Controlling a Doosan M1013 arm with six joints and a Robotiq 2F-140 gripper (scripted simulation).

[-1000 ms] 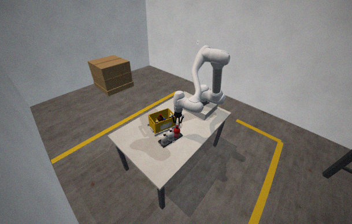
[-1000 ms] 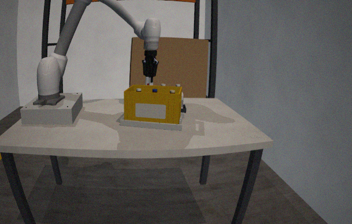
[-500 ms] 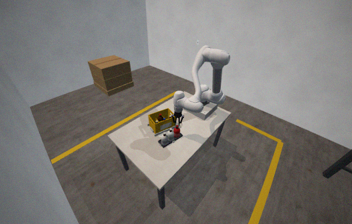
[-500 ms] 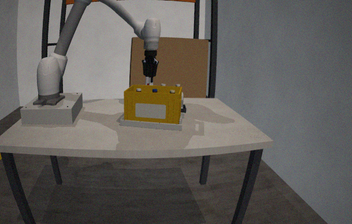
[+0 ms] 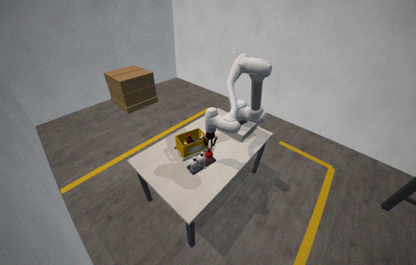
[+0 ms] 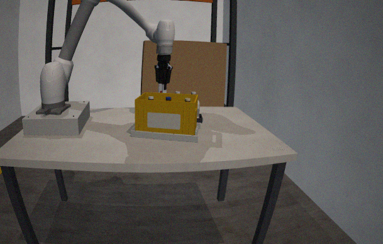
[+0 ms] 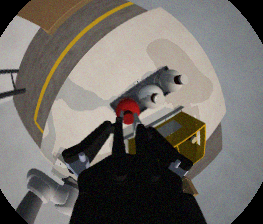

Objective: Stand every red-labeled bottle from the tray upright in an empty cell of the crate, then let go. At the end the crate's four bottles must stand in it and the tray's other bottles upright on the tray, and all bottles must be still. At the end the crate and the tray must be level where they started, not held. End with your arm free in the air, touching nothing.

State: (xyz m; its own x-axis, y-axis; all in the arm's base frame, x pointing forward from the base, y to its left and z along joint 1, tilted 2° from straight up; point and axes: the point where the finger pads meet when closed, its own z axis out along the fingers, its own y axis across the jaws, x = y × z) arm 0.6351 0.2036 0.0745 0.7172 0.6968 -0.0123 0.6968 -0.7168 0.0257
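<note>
Right now my hand is 90 mm above the red-labeled bottle. The rest, counted from my hand: crate: 230 mm to the right, 90 mm below, 40 mm ahead.
</note>
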